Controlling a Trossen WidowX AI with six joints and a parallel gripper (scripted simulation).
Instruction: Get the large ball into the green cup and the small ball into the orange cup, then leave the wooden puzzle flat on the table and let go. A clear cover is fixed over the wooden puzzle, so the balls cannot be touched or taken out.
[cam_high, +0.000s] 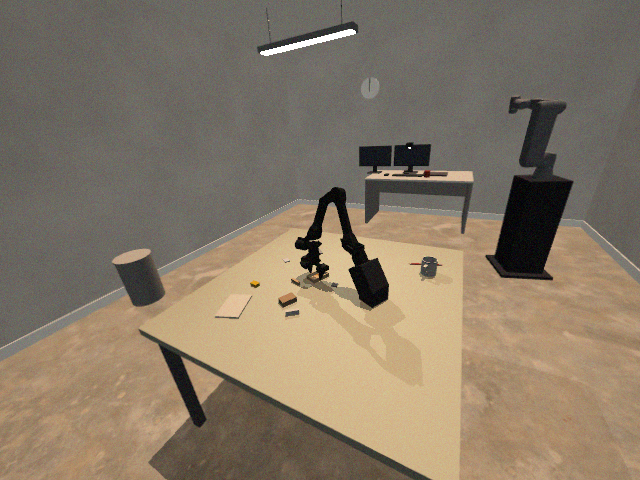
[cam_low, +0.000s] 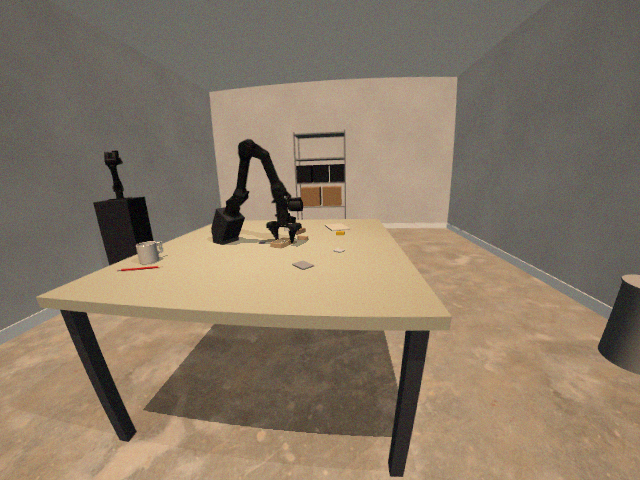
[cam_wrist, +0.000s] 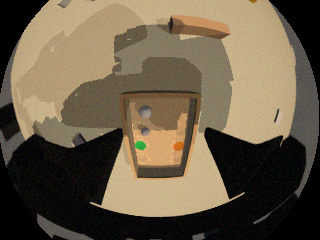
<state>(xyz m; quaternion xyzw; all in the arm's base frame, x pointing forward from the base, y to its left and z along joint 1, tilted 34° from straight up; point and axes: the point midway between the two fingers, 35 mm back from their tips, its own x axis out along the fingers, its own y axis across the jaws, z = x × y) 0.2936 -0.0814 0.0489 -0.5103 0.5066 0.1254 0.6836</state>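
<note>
My hand is 10 mm past the wooden puzzle, 10 mm to the left of it and 40 mm above it. From my hand the other things lie so: flat wooden piece (100 mm ahead, 60 mm to the left, 40 mm below); then yellow block (320 mm ahead, 110 mm to the left, 40 mm below); then brown block (90 mm ahead, 230 mm to the left, 30 mm below).
</note>
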